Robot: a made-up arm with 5 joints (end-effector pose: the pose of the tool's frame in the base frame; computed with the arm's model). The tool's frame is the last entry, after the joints.
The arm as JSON. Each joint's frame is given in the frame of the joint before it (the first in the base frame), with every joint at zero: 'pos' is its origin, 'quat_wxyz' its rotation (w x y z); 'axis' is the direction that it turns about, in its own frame. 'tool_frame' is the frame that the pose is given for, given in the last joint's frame.
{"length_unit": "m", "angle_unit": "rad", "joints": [
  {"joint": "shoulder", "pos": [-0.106, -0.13, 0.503], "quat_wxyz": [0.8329, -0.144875, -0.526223, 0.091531], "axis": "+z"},
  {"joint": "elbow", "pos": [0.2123, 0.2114, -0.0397], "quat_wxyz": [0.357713, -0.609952, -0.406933, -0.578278], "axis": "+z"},
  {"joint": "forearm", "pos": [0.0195, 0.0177, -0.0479], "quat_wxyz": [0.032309, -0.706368, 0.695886, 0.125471], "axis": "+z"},
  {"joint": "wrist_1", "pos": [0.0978, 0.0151, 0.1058], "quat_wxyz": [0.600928, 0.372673, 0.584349, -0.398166], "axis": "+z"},
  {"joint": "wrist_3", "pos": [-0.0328, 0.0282, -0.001], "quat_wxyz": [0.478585, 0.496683, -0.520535, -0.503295], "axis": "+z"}
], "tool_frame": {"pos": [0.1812, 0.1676, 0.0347], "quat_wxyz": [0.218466, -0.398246, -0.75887, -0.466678]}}
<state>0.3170 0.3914 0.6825 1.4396 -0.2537</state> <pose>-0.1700 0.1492 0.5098 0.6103 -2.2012 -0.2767</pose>
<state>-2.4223 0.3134 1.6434 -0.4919 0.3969</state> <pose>0.0658 -0.1157 0.4731 -0.2341 0.5790 -0.0531</pose>
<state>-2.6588 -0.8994 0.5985 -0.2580 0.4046</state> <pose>0.0057 -0.0886 0.4918 0.0912 0.9604 0.2553</pose>
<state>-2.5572 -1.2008 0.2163 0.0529 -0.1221</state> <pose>-0.1426 -0.1242 0.5788 0.0597 0.7038 0.9564</pose>
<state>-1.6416 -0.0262 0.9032 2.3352 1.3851</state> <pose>-0.1749 -0.0779 0.5429 0.7363 -2.4760 -0.3893</pose>
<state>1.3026 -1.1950 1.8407 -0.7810 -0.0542</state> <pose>0.0652 0.0633 0.5803 1.7493 1.1141 0.9364</pose>
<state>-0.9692 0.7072 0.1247 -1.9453 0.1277</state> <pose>-0.2700 -0.0844 0.5386 -0.1661 -1.2378 1.2447</pose>
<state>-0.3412 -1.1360 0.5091 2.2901 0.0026</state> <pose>0.1570 0.0395 0.4704 0.6317 2.6747 -0.4190</pose>
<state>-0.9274 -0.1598 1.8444 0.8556 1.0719</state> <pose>0.1507 -0.2478 0.4281 -0.6774 1.9340 -1.2360</pose>
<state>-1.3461 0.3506 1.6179 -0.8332 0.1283</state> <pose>0.0164 -0.1361 0.3967 -1.5406 0.2000 0.2921</pose>
